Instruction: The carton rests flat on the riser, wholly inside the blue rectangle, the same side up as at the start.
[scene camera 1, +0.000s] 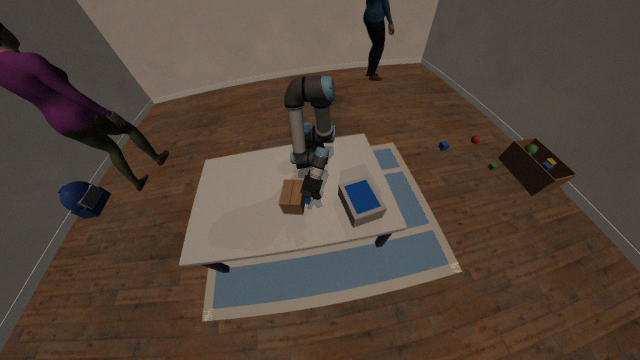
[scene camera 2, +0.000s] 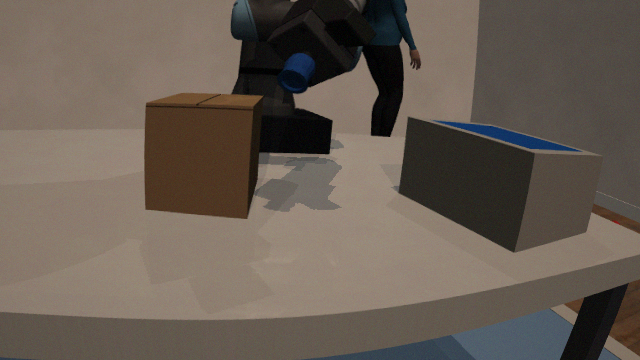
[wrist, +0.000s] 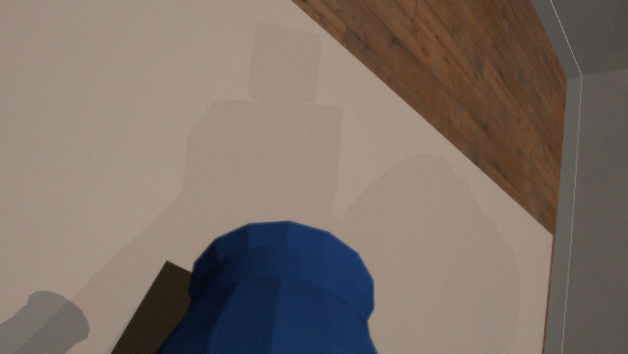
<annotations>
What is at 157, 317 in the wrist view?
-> A brown carton.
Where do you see a brown carton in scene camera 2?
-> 201, 153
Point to a grey riser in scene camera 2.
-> At 519, 191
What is my suction cup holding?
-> Nothing.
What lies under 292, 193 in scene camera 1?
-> A brown carton.
</annotations>
